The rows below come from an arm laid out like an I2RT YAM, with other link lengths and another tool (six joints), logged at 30 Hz.
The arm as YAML. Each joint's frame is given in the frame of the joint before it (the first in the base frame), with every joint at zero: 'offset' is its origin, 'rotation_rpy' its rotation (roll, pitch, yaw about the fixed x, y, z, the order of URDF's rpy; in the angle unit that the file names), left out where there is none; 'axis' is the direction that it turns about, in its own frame. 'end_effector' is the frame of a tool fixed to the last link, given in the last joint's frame.
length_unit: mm
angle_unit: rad
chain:
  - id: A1
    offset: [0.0, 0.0, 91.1]
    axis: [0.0, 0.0, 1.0]
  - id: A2
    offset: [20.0, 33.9, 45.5]
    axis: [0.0, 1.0, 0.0]
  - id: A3
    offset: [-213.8, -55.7, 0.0]
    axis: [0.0, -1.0, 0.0]
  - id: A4
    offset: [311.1, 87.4, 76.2]
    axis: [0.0, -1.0, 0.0]
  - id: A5
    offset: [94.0, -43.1, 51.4]
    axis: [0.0, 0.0, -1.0]
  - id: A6
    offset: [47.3, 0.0, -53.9]
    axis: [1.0, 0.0, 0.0]
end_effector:
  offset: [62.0, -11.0, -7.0]
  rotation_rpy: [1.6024, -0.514, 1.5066]
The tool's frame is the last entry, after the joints.
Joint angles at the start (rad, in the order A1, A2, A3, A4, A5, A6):
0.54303 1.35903 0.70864 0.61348 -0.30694 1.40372
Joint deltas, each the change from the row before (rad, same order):
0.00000 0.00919 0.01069 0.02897 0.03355 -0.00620
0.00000 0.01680 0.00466 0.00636 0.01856 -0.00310
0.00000 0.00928 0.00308 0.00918 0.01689 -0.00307
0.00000 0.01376 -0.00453 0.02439 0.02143 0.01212
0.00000 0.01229 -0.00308 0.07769 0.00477 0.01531
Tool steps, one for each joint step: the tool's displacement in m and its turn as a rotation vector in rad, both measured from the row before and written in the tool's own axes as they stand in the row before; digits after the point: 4 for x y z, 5 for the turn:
0.0082 0.0018 0.0020 -0.02251 0.03882 -0.01368
-0.0028 0.0038 0.0021 -0.01942 0.00093 -0.00051
0.0000 0.0023 0.0012 -0.01517 0.00831 -0.00295
-0.0025 0.0034 0.0008 -0.01757 0.01278 0.01175
0.0082 -0.0024 0.0005 0.01680 0.05875 0.00113

